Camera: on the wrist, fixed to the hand. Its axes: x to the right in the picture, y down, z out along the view.
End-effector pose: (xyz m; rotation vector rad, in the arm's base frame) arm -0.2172 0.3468 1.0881 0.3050 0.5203 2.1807
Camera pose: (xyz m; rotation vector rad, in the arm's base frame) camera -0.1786 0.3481 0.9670 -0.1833 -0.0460 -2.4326
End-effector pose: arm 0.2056 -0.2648 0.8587 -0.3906 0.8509 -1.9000
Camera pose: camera 0.1089 -0.1824 0.8559 0.4026 1.0662 -0.3600
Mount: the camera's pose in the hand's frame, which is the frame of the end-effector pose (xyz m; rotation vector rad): -0.0268 -0.0839 -0.0916 -0.2410 0.2954 1.5938
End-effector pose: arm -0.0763 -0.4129 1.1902 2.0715 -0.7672 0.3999
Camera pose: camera -0.0420 -0.2914 1.1762 0.7418 -2.0093 1.3039
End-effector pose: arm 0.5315 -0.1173 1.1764 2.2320 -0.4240 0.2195
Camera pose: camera 0.5366 0.0093 1.1672 1.1209 -1.8263 1.1833
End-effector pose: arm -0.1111 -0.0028 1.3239 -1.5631 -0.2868 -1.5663
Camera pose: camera -0.2380 -0.0066 1.3175 -1.0616 1.1022 -0.4760
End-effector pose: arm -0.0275 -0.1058 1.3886 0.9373 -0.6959 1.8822
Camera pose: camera 0.0261 -0.0110 1.3230 0.2560 1.3840 -2.4499
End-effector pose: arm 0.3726 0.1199 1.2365 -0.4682 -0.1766 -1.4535
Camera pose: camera 0.2722 0.1029 1.1605 -0.3910 0.5322 0.0524
